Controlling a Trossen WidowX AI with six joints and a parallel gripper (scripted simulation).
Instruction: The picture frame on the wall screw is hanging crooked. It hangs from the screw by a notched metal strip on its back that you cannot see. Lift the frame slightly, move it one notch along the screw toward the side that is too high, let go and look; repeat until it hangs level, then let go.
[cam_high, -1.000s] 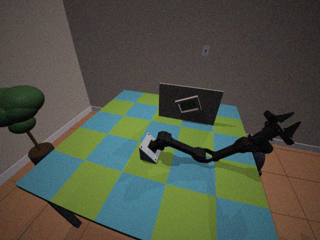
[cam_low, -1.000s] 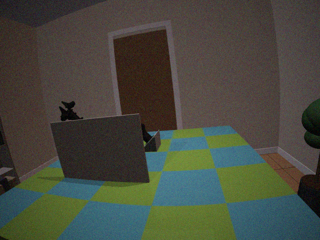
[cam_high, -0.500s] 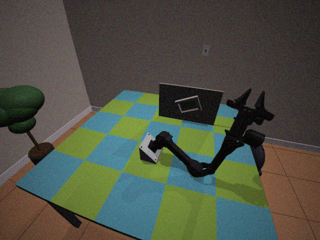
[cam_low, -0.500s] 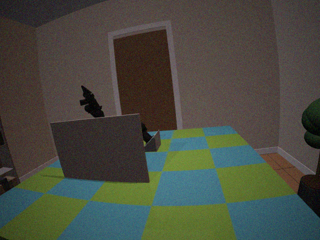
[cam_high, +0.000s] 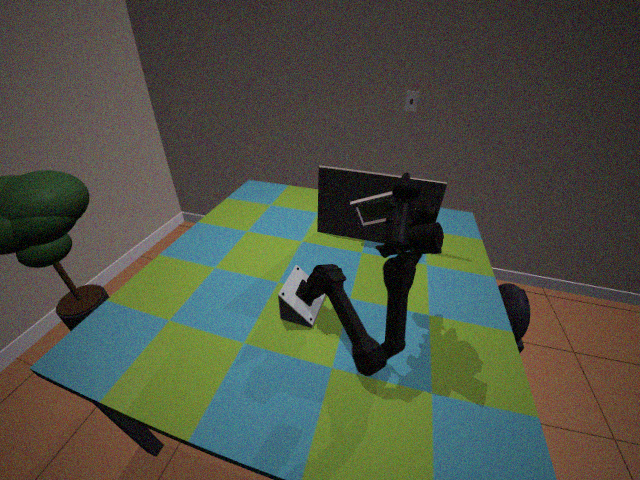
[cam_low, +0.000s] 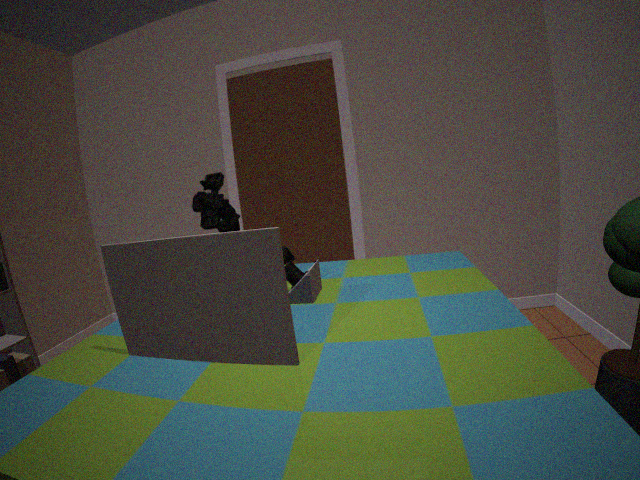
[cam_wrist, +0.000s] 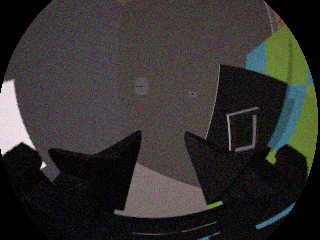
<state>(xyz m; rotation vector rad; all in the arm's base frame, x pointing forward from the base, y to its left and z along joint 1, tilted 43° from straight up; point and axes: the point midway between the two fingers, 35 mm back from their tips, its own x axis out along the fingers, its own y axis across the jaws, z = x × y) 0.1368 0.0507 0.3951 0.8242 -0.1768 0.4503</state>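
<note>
Now: gripper tip 260 mm short of the picture frame, 70 mm to the right of it and 250 mm above it.
</note>
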